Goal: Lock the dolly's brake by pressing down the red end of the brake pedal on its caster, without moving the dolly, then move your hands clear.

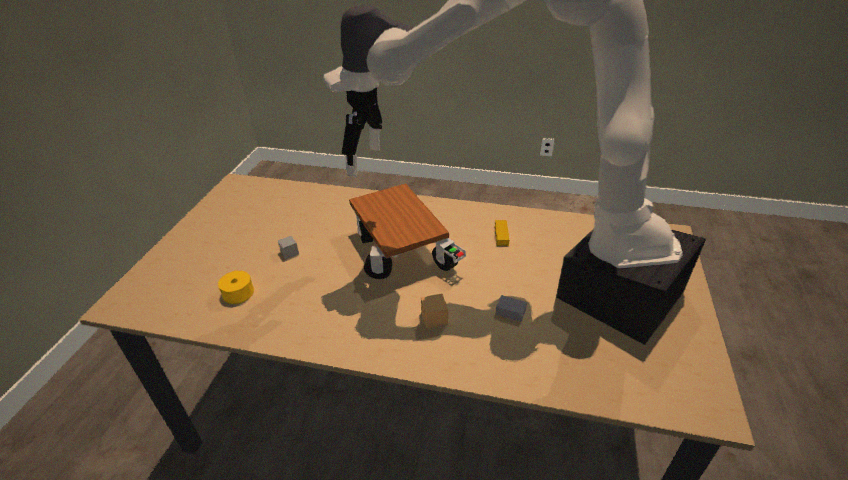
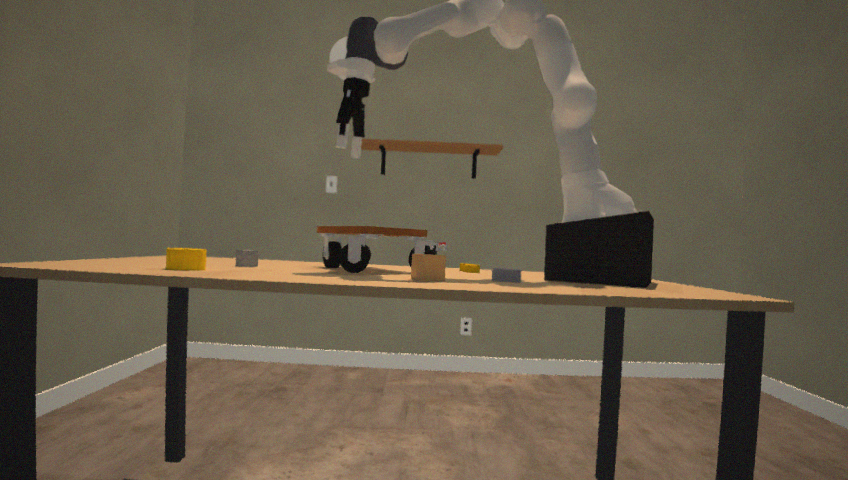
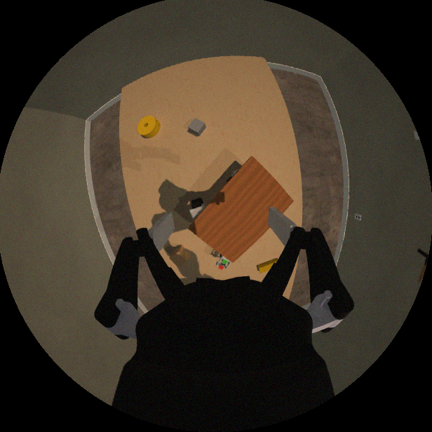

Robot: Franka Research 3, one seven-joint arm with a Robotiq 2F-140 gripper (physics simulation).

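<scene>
The dolly (image 1: 398, 218) (image 2: 371, 230) (image 3: 243, 209) has a reddish-brown wooden deck and stands on its casters on the table (image 1: 196, 237). Its brake pedal (image 1: 453, 250) (image 3: 223, 263) sticks out from the caster at the deck's corner nearest the robot base. The pedal has a green part next to the deck and a red end (image 1: 460, 254) (image 2: 442, 243) (image 3: 221, 267) on the outer side. My gripper (image 1: 363, 157) (image 2: 348, 148) (image 3: 220, 218) is open and empty. It hangs pointing down, high above the dolly, and touches nothing. Whether the pedal is tilted is too small to tell.
An orange-tan block (image 1: 434, 310) (image 2: 428, 267) and a blue-grey block (image 1: 511, 308) (image 2: 506, 275) are on the pedal side, towards the front. A yellow bar (image 1: 502, 232) (image 3: 267, 265) lies behind. A grey cube (image 1: 288, 247) and a yellow cylinder (image 1: 235, 287) stand left. A wall shelf (image 2: 434, 146) shows behind.
</scene>
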